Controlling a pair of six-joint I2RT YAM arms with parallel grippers.
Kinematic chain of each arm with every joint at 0, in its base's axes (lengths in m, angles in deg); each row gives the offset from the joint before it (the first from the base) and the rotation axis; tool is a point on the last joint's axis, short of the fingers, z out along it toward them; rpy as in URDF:
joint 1: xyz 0 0 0.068 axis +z
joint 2: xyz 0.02 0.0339 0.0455 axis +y
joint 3: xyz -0.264 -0.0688 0 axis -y
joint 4: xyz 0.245 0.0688 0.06 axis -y
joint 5: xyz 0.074 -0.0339 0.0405 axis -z
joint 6: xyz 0.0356 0 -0.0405 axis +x
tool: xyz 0 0 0 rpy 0 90 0
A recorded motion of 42 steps. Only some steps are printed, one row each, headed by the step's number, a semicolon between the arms.
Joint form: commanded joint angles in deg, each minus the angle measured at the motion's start. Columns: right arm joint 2, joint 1, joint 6, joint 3, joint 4, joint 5; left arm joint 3, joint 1, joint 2, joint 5, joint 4, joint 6.
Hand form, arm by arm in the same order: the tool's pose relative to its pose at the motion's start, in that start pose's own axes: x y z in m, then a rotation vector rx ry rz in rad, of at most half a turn. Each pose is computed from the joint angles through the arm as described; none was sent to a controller.
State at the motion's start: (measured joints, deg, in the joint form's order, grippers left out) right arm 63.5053 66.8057 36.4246 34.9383 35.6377 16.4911; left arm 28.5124 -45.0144 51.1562 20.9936 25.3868 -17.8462
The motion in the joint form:
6: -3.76 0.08 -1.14 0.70 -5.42 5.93; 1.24 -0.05 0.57 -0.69 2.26 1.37
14: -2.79 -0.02 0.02 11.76 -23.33 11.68; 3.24 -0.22 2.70 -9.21 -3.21 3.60
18: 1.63 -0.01 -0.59 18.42 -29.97 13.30; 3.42 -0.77 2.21 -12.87 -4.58 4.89
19: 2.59 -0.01 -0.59 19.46 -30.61 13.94; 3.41 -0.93 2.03 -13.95 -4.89 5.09
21: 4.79 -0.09 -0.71 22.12 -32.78 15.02; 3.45 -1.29 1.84 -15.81 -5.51 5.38
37: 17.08 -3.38 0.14 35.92 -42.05 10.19; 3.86 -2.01 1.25 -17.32 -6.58 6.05
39: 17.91 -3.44 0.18 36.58 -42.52 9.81; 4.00 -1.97 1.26 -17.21 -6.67 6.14
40: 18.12 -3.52 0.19 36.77 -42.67 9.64; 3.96 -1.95 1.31 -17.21 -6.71 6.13
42: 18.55 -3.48 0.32 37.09 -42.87 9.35; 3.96 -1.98 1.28 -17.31 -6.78 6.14
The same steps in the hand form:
6: -0.0120 0.0013 -0.0094 0.0921 -0.0470 -0.0253; -0.0098 -0.0019 0.0025 0.0035 -0.0490 0.0419
14: -0.0370 0.0192 0.0020 0.2483 -0.0068 -0.0580; -0.0068 0.0069 0.0097 -0.1631 -0.0004 0.0494
18: -0.0416 0.0280 0.0197 0.3118 0.0349 -0.1008; -0.0070 0.0066 0.0087 -0.2187 -0.0011 0.0700
19: -0.0417 0.0291 0.0235 0.3258 0.0353 -0.1059; -0.0070 0.0065 0.0082 -0.2349 -0.0026 0.0733
21: -0.0423 0.0314 0.0321 0.3574 0.0454 -0.1222; -0.0066 0.0062 0.0078 -0.2619 -0.0021 0.0776
37: -0.0439 0.0313 0.0862 0.4141 0.1652 -0.1425; -0.0085 0.0032 0.0070 -0.2756 -0.0028 0.0896
39: -0.0421 0.0308 0.0895 0.4162 0.1773 -0.1443; -0.0091 0.0031 0.0071 -0.2743 -0.0029 0.0913
40: -0.0419 0.0304 0.0905 0.4167 0.1806 -0.1444; -0.0087 0.0034 0.0072 -0.2752 -0.0009 0.0907
42: -0.0407 0.0305 0.0921 0.4155 0.1879 -0.1430; -0.0086 0.0033 0.0071 -0.2765 -0.0005 0.0907

